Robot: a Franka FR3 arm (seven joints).
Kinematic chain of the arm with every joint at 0, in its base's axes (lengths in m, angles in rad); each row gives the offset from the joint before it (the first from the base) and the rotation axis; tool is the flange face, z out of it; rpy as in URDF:
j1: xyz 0 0 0.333 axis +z
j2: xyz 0 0 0 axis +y
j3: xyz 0 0 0.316 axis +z
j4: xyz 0.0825 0 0 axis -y
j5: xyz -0.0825 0 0.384 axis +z
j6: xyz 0 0 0 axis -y
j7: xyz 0.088 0 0 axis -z
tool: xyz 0 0 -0.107 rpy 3.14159 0 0
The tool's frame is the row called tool.
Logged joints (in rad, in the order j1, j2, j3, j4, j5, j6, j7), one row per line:
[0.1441 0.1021 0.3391 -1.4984 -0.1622 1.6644 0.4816]
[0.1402 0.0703 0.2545 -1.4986 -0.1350 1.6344 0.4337]
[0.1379 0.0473 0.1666 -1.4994 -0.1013 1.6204 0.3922]
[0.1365 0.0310 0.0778 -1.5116 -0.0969 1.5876 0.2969]
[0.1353 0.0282 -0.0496 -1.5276 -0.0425 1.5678 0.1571]
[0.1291 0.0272 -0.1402 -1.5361 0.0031 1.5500 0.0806]
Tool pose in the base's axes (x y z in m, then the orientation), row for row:
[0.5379 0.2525 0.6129 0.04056 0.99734 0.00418 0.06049]
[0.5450 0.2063 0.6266 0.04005 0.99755 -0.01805 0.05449]
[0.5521 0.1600 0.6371 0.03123 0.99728 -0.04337 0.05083]
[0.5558 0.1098 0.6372 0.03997 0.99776 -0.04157 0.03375]
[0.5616 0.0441 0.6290 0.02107 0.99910 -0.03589 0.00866]
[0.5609 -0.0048 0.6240 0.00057 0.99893 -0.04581 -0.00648]
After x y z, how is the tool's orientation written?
As a quaternion, w x y z.
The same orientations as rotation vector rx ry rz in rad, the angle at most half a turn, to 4 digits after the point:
[3.0548 0.0128 0.1853]
[3.0564 -0.0553 0.1670]
[3.0722 -0.1336 0.1566]
[3.0572 -0.1274 0.1034]
[3.0973 -0.1113 0.0268]
[3.1371 -0.1439 -0.0204]

